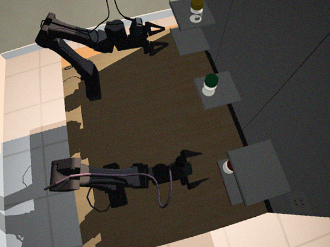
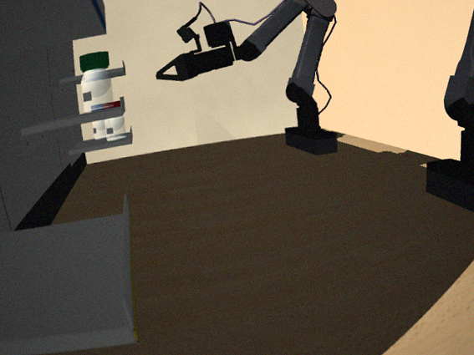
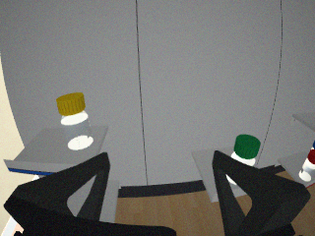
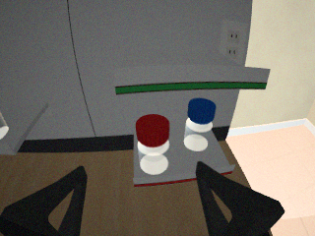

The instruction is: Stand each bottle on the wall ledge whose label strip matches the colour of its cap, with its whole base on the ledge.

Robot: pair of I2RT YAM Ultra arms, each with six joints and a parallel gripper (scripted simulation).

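The green-capped bottle is 320 mm to the left of my right hand, 150 mm ahead of it and 10 mm below it. From my right hand the other things lie so: red-capped bottle 130 mm ahead, 110 mm below, 30 mm to the right; green strip 90 mm ahead, 80 mm to the right, 30 mm above; blue-capped bottle 180 mm ahead, 130 mm to the right, 110 mm below.
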